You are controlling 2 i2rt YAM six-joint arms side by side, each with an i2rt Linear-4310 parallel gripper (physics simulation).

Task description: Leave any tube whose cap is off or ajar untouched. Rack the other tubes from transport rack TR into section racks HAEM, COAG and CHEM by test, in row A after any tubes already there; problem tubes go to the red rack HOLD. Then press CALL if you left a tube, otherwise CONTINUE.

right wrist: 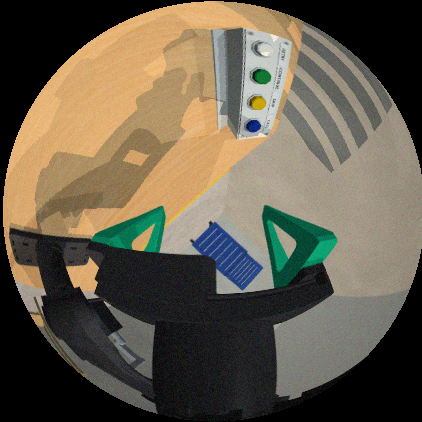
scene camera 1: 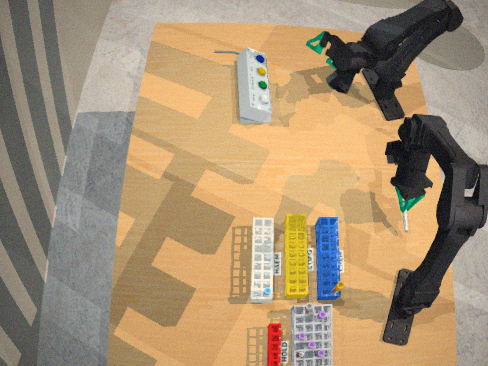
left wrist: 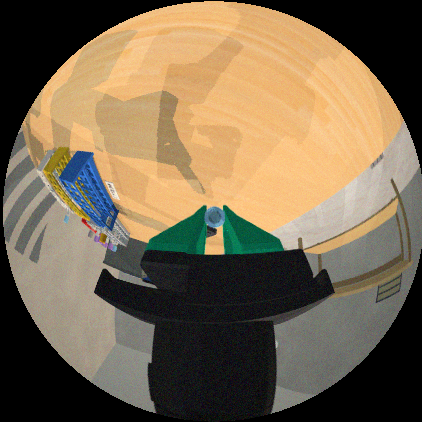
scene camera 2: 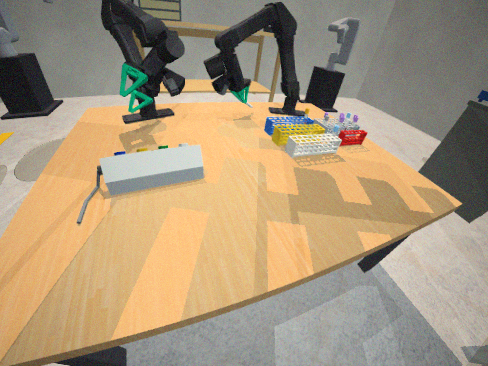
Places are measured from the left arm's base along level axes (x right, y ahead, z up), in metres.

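Pixels of known places: left gripper, between the fingertips: (scene camera 1: 404, 210) (left wrist: 214, 210) (scene camera 2: 244, 102); right gripper, between the fingertips: (right wrist: 213, 210) (scene camera 1: 316, 51) (scene camera 2: 126, 104); left arm's base, origin of its link: (scene camera 1: 402, 307) (scene camera 2: 287, 112); right arm's base, origin of its link: (right wrist: 47, 249) (scene camera 1: 382, 93) (scene camera 2: 149, 116).
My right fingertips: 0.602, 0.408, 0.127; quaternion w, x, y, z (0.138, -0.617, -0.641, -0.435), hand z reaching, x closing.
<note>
Ahead of a thing's pixels: the offset from my right fingertips to its top centre, as dx, dy, dz. "spot": to the spot under its first point.
My left gripper (scene camera 1: 406, 206) (left wrist: 214, 210) is shut on a blue-capped tube {-0.379, -0.347, -0.053} (scene camera 1: 406, 222) (left wrist: 215, 217), held above the table, apart from the racks. My right gripper (scene camera 2: 134, 91) (right wrist: 213, 210) is open and empty near the button box {-0.112, +0.151, -0.043} (scene camera 1: 254, 86) (scene camera 2: 152, 170) (right wrist: 257, 85). The grey transport rack TR {-0.759, -0.196, -0.070} (scene camera 1: 330, 327) holds several purple-capped tubes and a grey-topped one. The white HAEM rack {-0.589, -0.020, -0.070} (scene camera 1: 255, 250) (scene camera 2: 295, 147) holds a light-blue-capped tube {-0.669, -0.054, -0.033} (scene camera 1: 267, 290). The yellow COAG rack {spot: -0.472, -0.068, -0.070} (scene camera 1: 296, 218) shows no tube. The blue CHEM rack {spot: -0.448, -0.145, -0.091} (scene camera 1: 327, 221) has an orange-capped tube {-0.616, -0.208, -0.033} (scene camera 1: 339, 286) at its lower end.
The red HOLD rack {-0.796, -0.115, -0.070} (scene camera 1: 274, 330) (scene camera 2: 352, 137) stands left of the transport rack in scene camera 1. The button box carries blue, yellow, green and white buttons, and a cable {spot: +0.016, +0.251, -0.124} (scene camera 2: 89, 200) leaves it. The left arm's base plate (scene camera 1: 398, 320) lies right of the racks in scene camera 1.
</note>
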